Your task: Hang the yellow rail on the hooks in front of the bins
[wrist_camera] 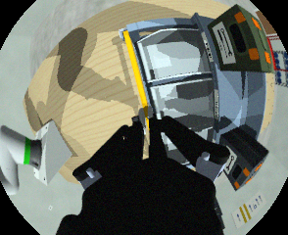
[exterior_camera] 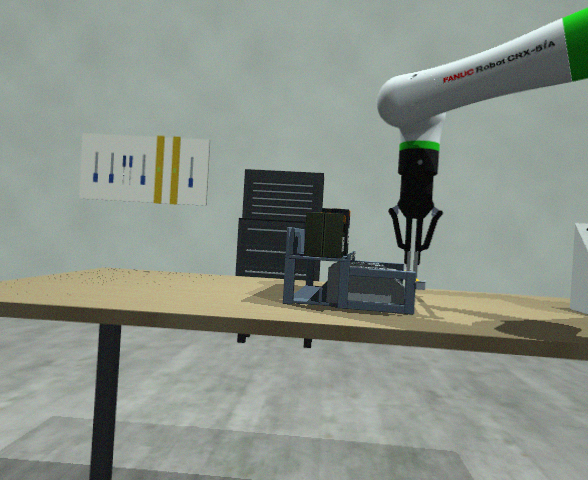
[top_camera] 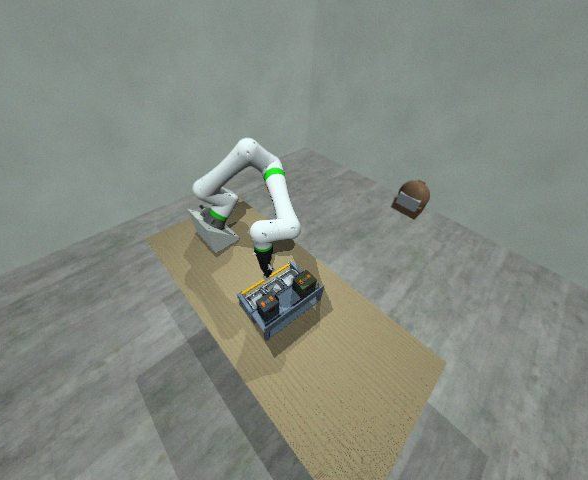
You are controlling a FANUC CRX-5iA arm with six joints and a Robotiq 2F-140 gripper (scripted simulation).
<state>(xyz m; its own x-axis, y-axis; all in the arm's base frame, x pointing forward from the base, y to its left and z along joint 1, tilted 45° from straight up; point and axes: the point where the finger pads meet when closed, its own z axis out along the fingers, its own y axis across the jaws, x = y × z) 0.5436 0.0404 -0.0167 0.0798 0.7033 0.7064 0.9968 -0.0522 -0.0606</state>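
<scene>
Now: the yellow rail 30 mm below my hand.
</scene>
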